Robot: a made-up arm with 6 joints.
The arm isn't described. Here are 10 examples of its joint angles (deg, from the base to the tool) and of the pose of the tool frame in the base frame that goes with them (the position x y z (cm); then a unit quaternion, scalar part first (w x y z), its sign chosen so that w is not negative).
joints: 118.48 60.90 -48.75 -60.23 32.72 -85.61
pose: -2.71 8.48 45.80 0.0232 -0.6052 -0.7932 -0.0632
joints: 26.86 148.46 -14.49 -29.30 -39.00 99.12
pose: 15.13 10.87 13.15 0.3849 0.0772 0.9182 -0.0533
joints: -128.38 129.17 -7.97 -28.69 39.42 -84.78
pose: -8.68 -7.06 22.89 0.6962 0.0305 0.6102 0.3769
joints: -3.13 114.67 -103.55 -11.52 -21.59 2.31
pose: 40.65 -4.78 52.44 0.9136 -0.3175 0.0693 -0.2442
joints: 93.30 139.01 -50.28 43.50 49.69 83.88
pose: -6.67 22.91 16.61 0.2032 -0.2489 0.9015 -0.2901
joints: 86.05 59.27 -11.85 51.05 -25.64 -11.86
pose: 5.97 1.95 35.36 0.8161 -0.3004 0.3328 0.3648
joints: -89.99 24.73 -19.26 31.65 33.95 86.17
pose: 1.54 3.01 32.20 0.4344 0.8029 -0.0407 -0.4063
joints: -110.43 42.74 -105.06 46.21 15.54 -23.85
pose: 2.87 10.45 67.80 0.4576 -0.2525 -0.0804 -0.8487
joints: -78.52 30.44 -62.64 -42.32 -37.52 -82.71
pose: 1.03 13.43 57.69 0.3505 0.7193 -0.1087 0.5899
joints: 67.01 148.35 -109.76 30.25 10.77 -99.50
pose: 21.91 45.43 22.02 0.4438 -0.7946 -0.2299 0.3447
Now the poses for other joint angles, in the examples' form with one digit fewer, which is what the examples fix.
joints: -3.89 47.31 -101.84 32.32 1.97 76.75
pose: -11.3 -2.4 69.4 0.809 0.480 -0.133 0.313
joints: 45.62 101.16 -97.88 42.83 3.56 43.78
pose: 24.2 21.4 54.4 0.780 0.277 0.442 0.346
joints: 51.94 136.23 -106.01 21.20 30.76 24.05
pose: 27.8 35.0 27.7 0.675 -0.260 0.629 0.285
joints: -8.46 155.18 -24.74 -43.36 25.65 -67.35
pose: 14.2 -7.3 10.9 0.042 -0.561 0.337 0.755
